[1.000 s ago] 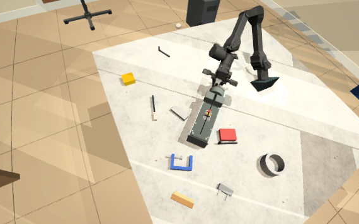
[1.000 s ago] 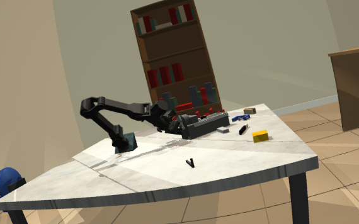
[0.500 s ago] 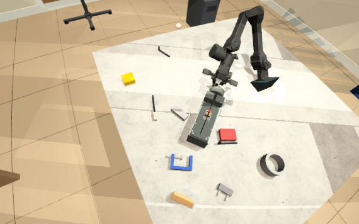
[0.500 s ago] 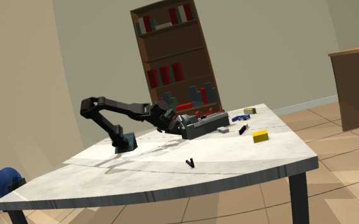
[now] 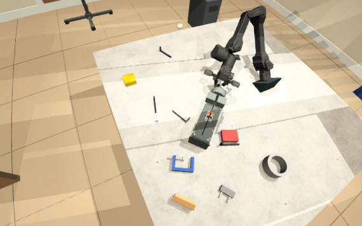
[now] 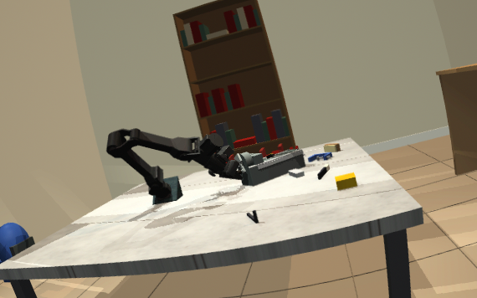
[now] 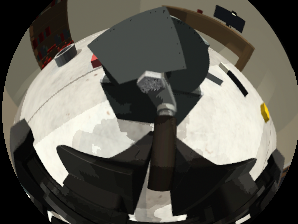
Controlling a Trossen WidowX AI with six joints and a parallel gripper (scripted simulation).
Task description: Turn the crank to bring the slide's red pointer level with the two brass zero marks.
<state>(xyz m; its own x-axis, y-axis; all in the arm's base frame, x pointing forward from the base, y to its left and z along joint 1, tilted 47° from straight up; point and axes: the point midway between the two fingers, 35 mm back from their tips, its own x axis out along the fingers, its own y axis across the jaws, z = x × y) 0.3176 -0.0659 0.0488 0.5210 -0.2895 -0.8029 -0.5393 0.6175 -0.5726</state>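
The crank handle lies 30 mm above my gripper tip, 20 mm behind it and 10 mm to the right of it. Round my gripper tip: grey block 210 mm ahead, 30 mm below; red pointer 110 mm ahead, 90 mm to the left, 50 mm above; red block 220 mm to the left, 80 mm ahead, 30 mm below.
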